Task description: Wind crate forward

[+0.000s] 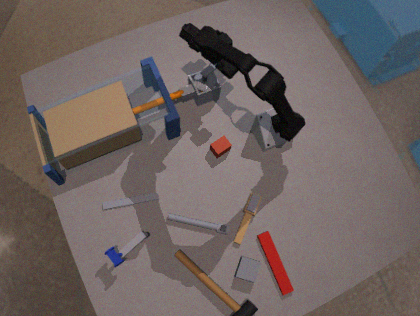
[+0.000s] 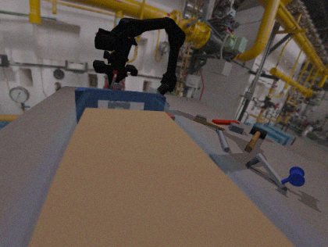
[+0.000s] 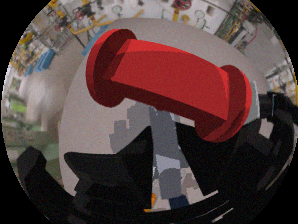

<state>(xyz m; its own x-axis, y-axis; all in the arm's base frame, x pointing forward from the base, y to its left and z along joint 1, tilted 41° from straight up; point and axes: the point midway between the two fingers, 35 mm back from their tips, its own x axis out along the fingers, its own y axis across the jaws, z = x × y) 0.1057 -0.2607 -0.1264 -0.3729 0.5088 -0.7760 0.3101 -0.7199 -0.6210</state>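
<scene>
Right now my gripper tip is 50 mm below the red knob, 20 mm past it and 10 mm to the left of it. The rest, counted from my gripper tip: blue steel frame (230 mm ahead, 30 mm below, 20 mm to the left); red-knobbed crank (20 mm above, 10 mm ahead); grey winch (110 mm below, 60 mm ahead, 20 mm to the left).
</scene>
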